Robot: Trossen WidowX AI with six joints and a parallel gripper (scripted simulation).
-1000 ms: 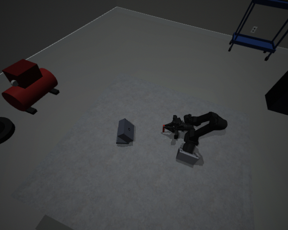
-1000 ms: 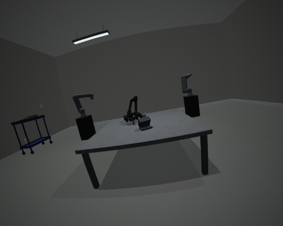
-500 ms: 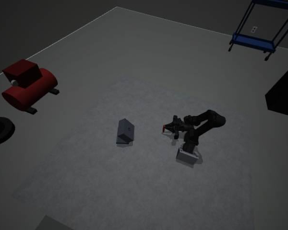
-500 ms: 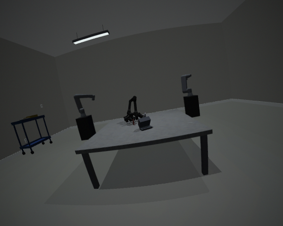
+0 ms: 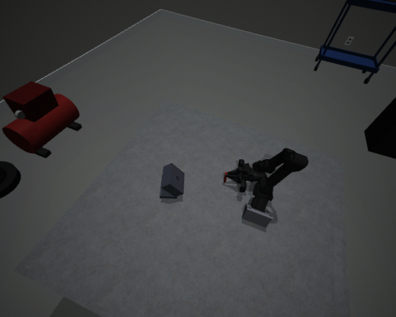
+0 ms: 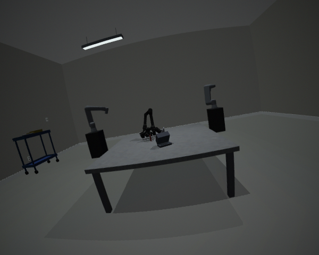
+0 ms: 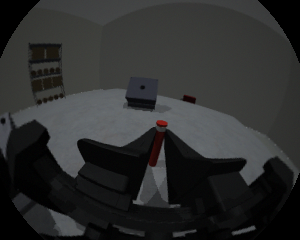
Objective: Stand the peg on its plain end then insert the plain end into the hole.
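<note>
Right now my gripper tip is 1 cm above the red peg. Also, from my gripper tip: dark sloped panel 25 cm ahead, 15 cm to the left, 1 cm above.
</note>
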